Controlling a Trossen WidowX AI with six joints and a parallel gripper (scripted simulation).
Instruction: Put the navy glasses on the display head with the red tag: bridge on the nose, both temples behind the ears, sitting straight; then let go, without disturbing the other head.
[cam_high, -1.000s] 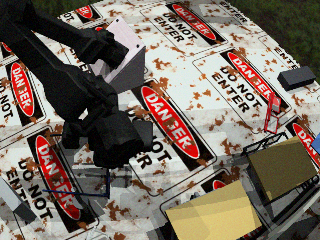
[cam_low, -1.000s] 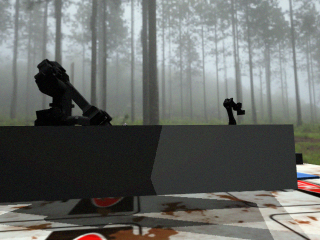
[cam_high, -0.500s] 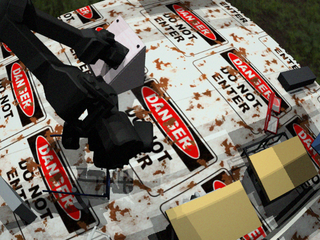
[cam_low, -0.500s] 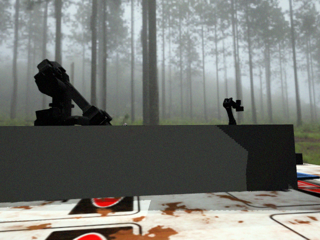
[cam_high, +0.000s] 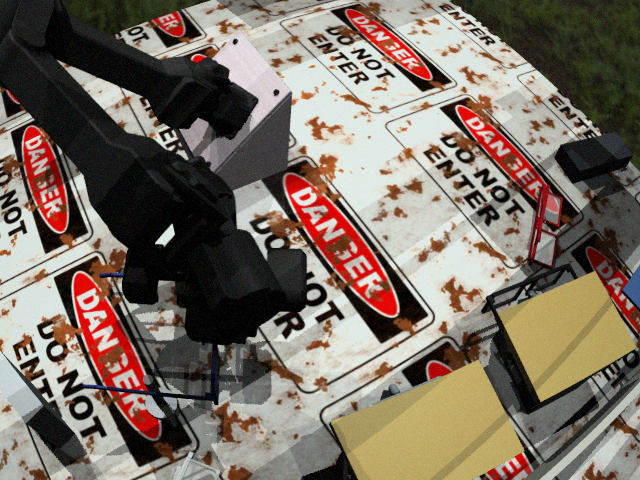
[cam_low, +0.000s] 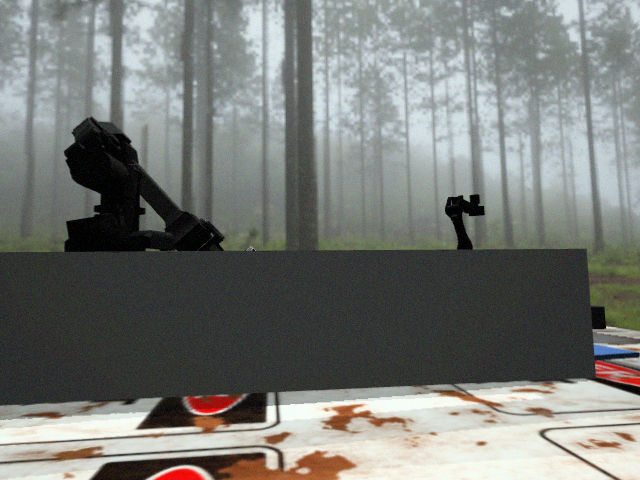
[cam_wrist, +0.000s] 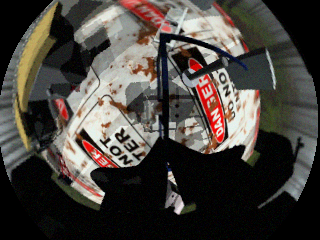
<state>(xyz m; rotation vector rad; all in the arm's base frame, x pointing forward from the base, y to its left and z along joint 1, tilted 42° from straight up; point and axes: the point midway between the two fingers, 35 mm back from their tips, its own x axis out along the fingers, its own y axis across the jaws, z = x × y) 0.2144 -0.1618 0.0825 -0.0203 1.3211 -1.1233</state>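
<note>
The metal peg lies 12 cm to the right of my gripper tip, 4 cm below it and 3 cm ahead of it. Also, from my gripper tip: display head 24 cm ahead, 7 cm to the left; then dark block 68 cm to the left, 13 cm ahead, 4 cm below; then blue tag 53 cm to the left, 35 cm ahead, 6 cm below.
</note>
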